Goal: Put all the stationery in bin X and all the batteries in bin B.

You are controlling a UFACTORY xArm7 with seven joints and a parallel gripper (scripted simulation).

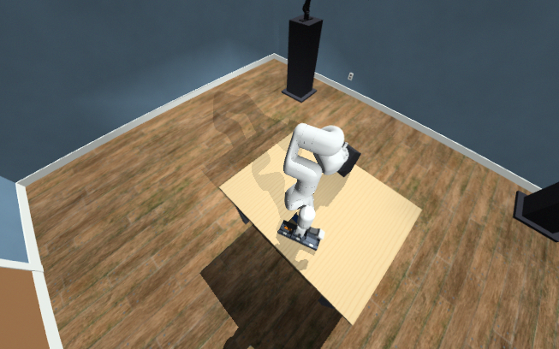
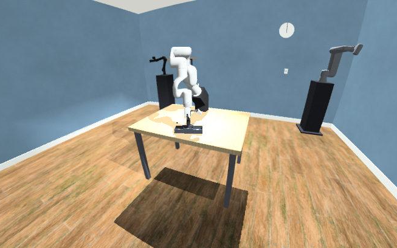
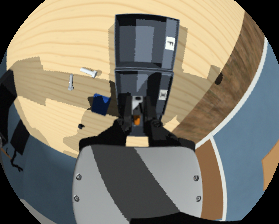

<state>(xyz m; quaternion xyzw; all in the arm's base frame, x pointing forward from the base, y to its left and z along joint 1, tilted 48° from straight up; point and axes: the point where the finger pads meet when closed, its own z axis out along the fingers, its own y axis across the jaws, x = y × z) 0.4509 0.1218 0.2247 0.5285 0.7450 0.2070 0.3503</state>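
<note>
Right now my hand is 70 mm above the dark double bin and 10 mm short of it. The rest, counted from my hand: pencil sharpener 10 mm below; blue block 80 mm to the right, 80 mm below, 60 mm behind; orange battery 70 mm to the right, 70 mm below, 20 mm ahead.
</note>
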